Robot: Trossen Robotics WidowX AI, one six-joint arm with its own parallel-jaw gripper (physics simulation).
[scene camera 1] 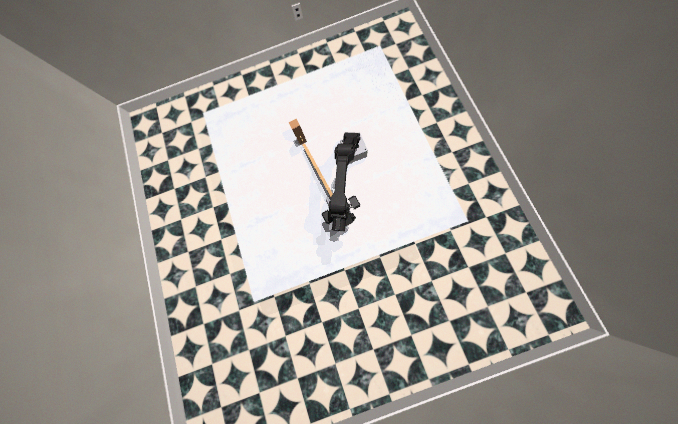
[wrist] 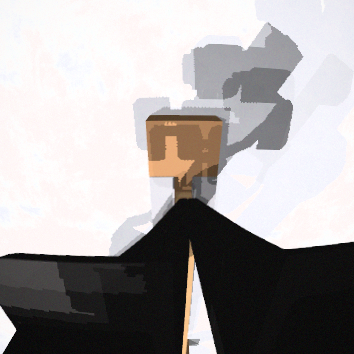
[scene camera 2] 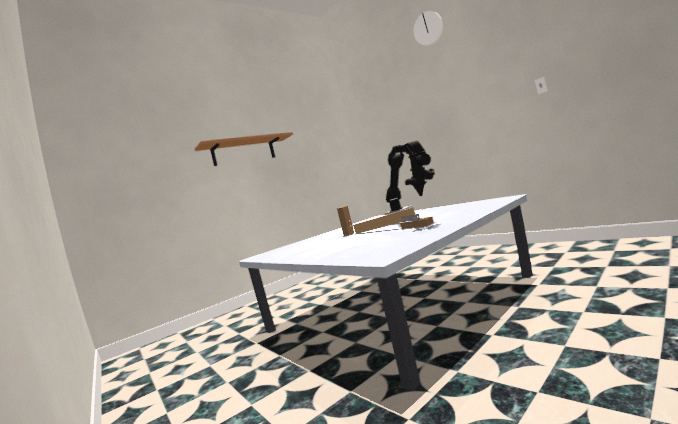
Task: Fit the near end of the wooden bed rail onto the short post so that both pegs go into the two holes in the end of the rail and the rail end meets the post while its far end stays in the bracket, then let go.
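Seen in the pictures: gripper, fingertip midpoint: (wrist: 187,206) (scene camera 2: 421,196); arm's base at its link origin: (scene camera 2: 396,209).
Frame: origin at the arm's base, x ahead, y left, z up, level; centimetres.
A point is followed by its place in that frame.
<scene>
The short post (scene camera 1: 298,133) {x 27.8, y -16.3, z 3.9 cm} (scene camera 2: 344,221) {x 30.2, y -17.1, z 1.1 cm} stands upright on the table. The wooden rail (scene camera 1: 318,172) {x 24.5, y 9.3, z 0.1 cm} (scene camera 2: 382,221) {x 24.8, y 10.2, z -2.6 cm} (wrist: 187,305) {x 23.6, y 16.6, z 0.9 cm} runs from close beside it to the grey bracket (scene camera 2: 410,218) {x 22.1, y 29.5, z -2.7 cm} on a wooden block (scene camera 2: 423,223) {x 23.7, y 37.8, z -6.3 cm} (wrist: 165,167) {x 18.5, y 33.8, z -4.4 cm}. The rail's far end appears between the bracket's sides in the wrist view. In scene camera 2 the near end lies low by the post, with at most a narrow gap; whether the pegs are in the holes cannot be made out. My gripper (scene camera 2: 421,194) {x 19.7, y 37.1, z 7.4 cm} (wrist: 187,206) {x 19.7, y 37.1, z 7.4 cm} is shut and empty, above the bracket end; the arm hides that end in scene camera 1.
The arm's base (scene camera 1: 361,149) {x -3.8, y 5.1, z 0.3 cm} stands on the white table (scene camera 1: 270,240) {x 65.3, y 36.1, z -8.0 cm} (scene camera 2: 320,255) {x 71.9, y 11.8, z -8.0 cm}, off to the side of the rail. The arm reaches over the bracket end and casts shadows there. A wall shelf (scene camera 2: 245,141) and a clock (scene camera 2: 428,28) hang on the walls beyond.
</scene>
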